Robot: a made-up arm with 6 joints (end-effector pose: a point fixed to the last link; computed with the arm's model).
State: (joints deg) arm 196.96 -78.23 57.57 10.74 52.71 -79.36
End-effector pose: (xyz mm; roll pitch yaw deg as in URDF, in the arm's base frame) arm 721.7 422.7 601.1 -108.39 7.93 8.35
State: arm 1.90 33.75 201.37 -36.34 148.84 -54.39
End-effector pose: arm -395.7 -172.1 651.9 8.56 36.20 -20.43
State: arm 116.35 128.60 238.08 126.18 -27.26 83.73
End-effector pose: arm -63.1 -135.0 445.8 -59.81 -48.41 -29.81
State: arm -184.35 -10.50 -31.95 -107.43 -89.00 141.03
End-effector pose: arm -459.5 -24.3 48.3 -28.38 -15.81 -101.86
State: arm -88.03 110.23 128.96 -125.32 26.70 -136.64
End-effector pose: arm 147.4 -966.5 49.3 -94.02 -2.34 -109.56
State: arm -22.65 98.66 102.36 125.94 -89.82 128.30
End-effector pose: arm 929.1 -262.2 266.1 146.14 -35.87 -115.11
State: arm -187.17 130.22 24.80 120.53 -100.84 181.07
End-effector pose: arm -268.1 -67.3 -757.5 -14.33 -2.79 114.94
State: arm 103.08 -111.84 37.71 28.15 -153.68 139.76
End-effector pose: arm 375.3 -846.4 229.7 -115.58 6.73 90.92
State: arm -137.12 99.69 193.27 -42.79 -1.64 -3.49
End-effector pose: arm -415.1 -187.9 698.3 -108.63 -87.38 17.75
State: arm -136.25 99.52 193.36 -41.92 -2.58 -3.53
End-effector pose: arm -410.1 -189.3 699.5 -92.68 -87.42 1.82
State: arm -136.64 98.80 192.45 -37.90 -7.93 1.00
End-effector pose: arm -411.8 -174.7 702.8 -24.98 -84.48 -74.92
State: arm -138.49 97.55 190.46 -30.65 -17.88 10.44
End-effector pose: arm -418.0 -143.3 708.1 -16.02 -74.55 -102.50
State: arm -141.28 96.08 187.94 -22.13 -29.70 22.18
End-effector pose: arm -422.1 -104.2 714.6 -23.67 -62.02 -117.84
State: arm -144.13 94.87 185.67 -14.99 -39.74 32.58
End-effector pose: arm -422.5 -70.3 720.4 -32.91 -51.03 -128.89
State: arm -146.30 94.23 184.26 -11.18 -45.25 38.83
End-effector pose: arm -423.2 -49.6 723.5 -38.84 -44.78 -135.11
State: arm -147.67 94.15 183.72 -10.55 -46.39 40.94
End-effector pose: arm -427.0 -40.7 723.7 -40.83 -43.19 -137.19
